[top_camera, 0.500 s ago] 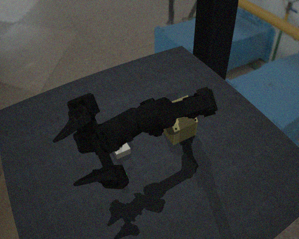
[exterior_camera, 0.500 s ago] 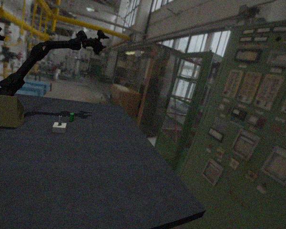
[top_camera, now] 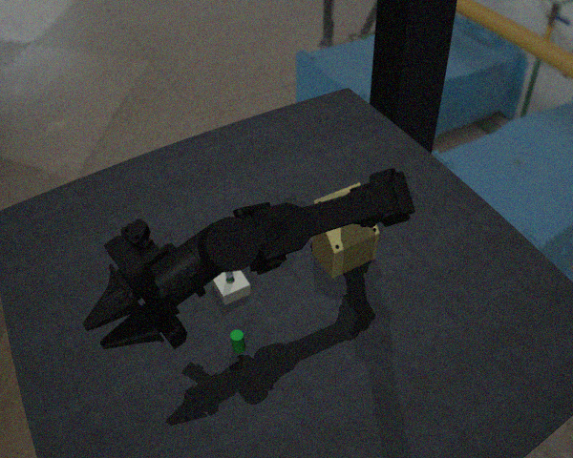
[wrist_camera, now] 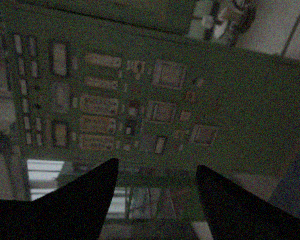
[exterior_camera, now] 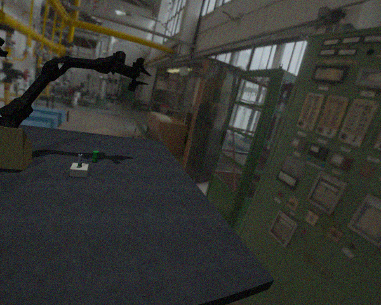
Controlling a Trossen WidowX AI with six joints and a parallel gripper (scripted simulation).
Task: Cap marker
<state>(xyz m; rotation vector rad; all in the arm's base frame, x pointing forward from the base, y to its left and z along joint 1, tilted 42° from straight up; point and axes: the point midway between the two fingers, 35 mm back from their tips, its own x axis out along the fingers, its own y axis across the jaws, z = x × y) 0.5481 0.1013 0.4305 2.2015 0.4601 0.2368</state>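
My gripper tip is 430 mm above the green cap, 210 mm to the left of it and 210 mm past it. The rest, counted from my gripper tip: white holder block 440 mm below, 360 mm to the right, 240 mm behind.
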